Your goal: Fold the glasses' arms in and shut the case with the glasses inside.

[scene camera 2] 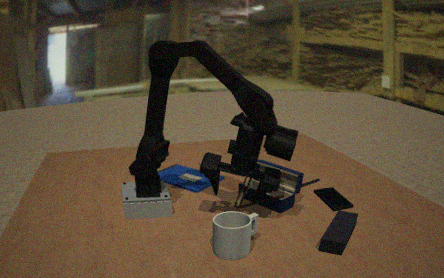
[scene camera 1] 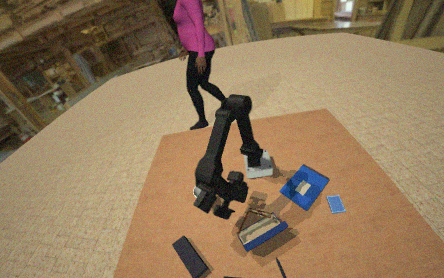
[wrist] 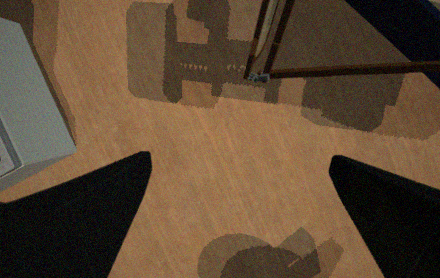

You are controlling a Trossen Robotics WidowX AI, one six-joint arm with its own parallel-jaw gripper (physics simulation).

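Seen in the pictures: gripper, fingertip midpoint: [scene camera 2: 234,198] [scene camera 1: 237,201] [wrist: 241,161]; arm's base, origin of the base link: [scene camera 2: 147,192] [scene camera 1: 253,162].
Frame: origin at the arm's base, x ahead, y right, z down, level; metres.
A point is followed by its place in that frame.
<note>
The blue glasses case [scene camera 1: 266,237] {x 0.378, y -0.017, z -0.040 m} [scene camera 2: 283,204] {x 0.349, y 0.087, z 0.030 m} stands open, its pale lining showing. The brown glasses [scene camera 1: 259,212] {x 0.272, y -0.001, z 0.000 m} [scene camera 2: 242,195] {x 0.258, y 0.005, z 0.026 m} [wrist: 350,70] {x 0.281, y 0.059, z 0.026 m} are beside and partly over the case, on the side toward the gripper. In the wrist view one hinge is at the top centre; one arm stretches right from it to the case's edge, while two brown bars with a pale lens between them run upward. Whether the other arm is folded I cannot tell. My gripper [scene camera 1: 230,196] {x 0.213, y 0.083, z -0.003 m} [scene camera 2: 240,195] {x 0.213, y 0.083, z -0.003 m} [wrist: 241,161] {x 0.213, y 0.083, z -0.003 m} is wide open and empty, above the table beside the glasses.
A white mug [scene camera 1: 196,192] {x 0.156, y 0.276, z 0.001 m} [scene camera 2: 231,237] {x 0.153, y 0.280, z -0.009 m}, blue flat item [scene camera 1: 316,180] {x 0.121, y -0.290, z 0.047 m} [scene camera 2: 175,173] {x 0.106, y -0.260, z 0.047 m}, light-blue card [scene camera 1: 336,204] {x 0.252, y -0.337, z 0.050 m}, dark box [scene camera 1: 190,256] {x 0.432, y 0.265, z 0.020 m} [scene camera 2: 340,232] {x 0.409, y 0.306, z 0.020 m}, black phone [scene camera 2: 333,198] {x 0.526, y 0.076, z 0.047 m} and pen [scene camera 1: 281,268] {x 0.468, y -0.062, z 0.046 m} [scene camera 2: 310,182] {x 0.518, y -0.073, z 0.049 m} lie around. The robot's grey base [scene camera 2: 148,208] {x -0.003, y 0.047, z 0.026 m} [wrist: 37,100] {x 0.056, y -0.009, z 0.039 m} is behind.
</note>
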